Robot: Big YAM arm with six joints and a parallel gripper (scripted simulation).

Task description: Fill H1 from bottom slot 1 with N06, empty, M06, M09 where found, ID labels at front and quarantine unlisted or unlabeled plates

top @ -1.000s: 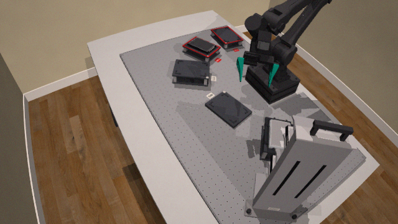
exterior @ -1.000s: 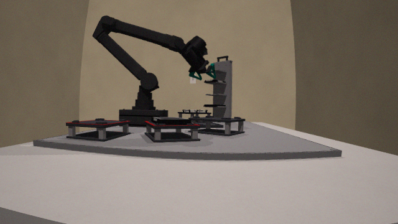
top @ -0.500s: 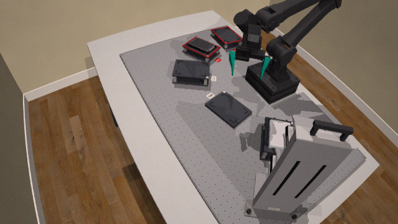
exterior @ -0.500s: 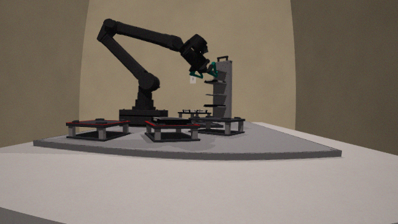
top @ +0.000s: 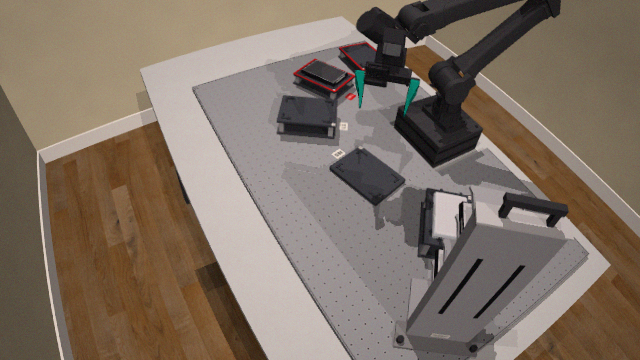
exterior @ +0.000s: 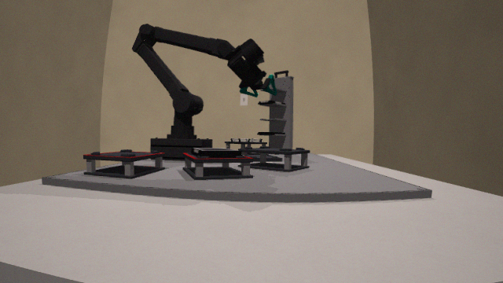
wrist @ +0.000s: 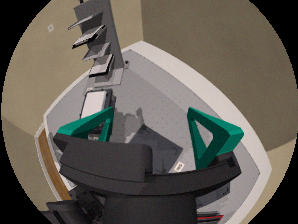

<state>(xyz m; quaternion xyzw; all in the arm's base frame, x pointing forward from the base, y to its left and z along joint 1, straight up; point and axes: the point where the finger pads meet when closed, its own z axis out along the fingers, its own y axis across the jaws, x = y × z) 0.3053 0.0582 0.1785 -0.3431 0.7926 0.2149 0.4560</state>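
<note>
My gripper is now 8 cm past the white plate, 22 cm to the right of it and 18 cm above it. Also, from my hand: H1 deck label: 7 cm behind, 38 cm to the left, 25 cm below; then plate hotel H1: 9 cm ahead, 42 cm to the left, 5 cm below; then red-rimmed quarantine nest: 31 cm behind, 47 cm to the right, 21 cm below.
</note>
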